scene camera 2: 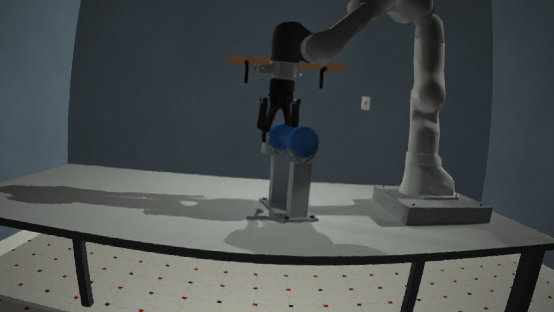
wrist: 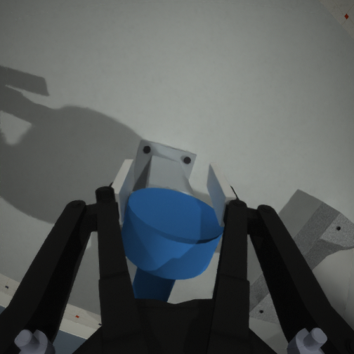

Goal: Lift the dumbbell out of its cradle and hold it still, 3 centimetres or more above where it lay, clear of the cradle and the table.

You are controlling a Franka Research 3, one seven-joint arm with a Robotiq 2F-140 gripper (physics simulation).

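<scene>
The blue dumbbell lies across the top supports of the grey cradle, with no gap visible below it in the scene view. My gripper points down over the dumbbell's rear head. Its pale pads stand on either side of that head, against its sides as far as the wrist view shows, so it is shut on the dumbbell. In the scene view one finger shows left of the rear head, and the other fingertip is hidden behind the dumbbell. The handle is partly hidden in the wrist view.
The cradle stands on the light grey table. The robot's base block is on the table to the right. An orange shelf is on the back wall behind the arm.
</scene>
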